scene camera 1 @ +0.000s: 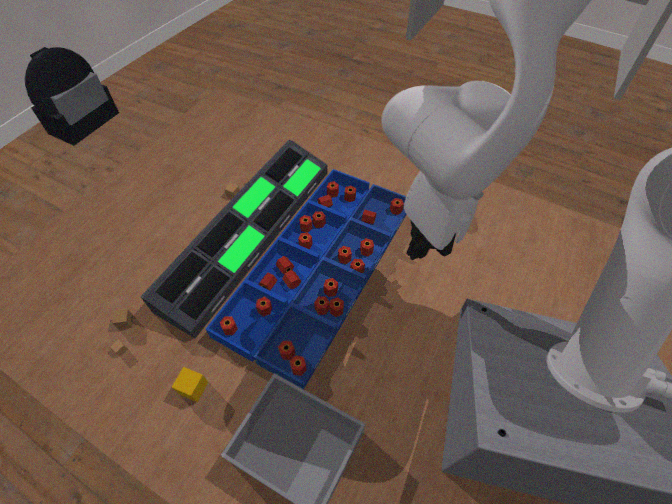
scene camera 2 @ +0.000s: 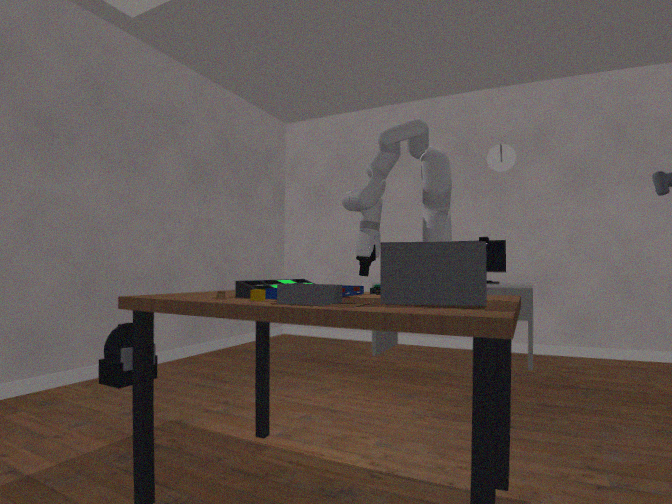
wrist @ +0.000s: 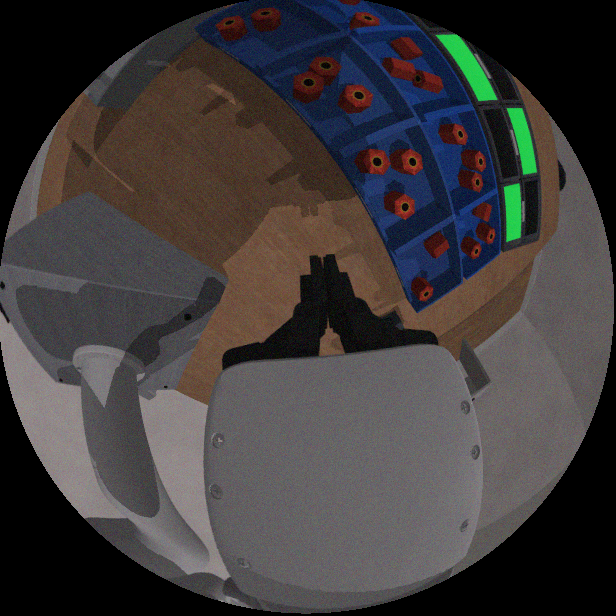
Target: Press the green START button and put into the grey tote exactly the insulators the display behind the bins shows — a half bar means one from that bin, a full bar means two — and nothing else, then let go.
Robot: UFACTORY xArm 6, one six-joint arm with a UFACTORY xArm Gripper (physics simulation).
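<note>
The blue bin rack holds red insulators, two or three in each of its compartments. Behind it the dark display shows three lit green panels. The grey tote stands in front of the rack and is empty. My gripper is shut and empty, hovering above the table just right of the rack's far end. The wrist view shows the fingers pressed together over bare wood, with the rack to the upper right. The START button is hidden by the arm; a small green patch shows below the gripper.
A yellow cube lies left of the tote. The arm's large grey base block fills the table's right side. A black device sits on the floor far left. Small wooden bits lie near the display's front end.
</note>
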